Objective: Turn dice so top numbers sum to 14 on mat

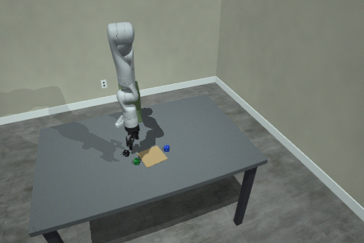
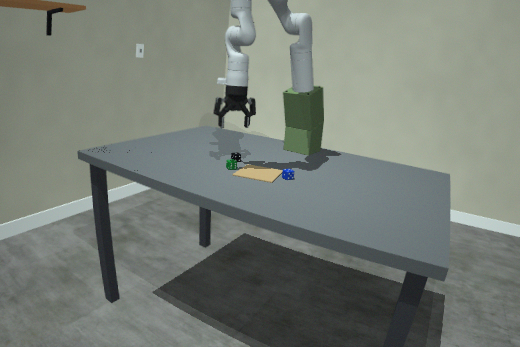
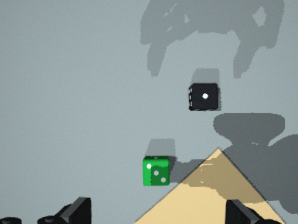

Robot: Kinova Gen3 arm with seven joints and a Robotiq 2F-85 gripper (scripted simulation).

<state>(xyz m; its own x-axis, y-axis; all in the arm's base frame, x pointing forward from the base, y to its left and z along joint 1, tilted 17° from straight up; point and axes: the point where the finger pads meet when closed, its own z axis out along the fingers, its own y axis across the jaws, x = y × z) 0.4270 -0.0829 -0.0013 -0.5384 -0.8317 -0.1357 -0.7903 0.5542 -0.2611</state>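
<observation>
The green die is 140 mm below my hand. The rest, counted from my hand: tan mat (20 mm behind, 100 mm to the left, 150 mm below); then black die (90 mm behind, 40 mm to the right, 140 mm below); then blue die (40 mm behind, 200 mm to the left, 140 mm below).
</observation>
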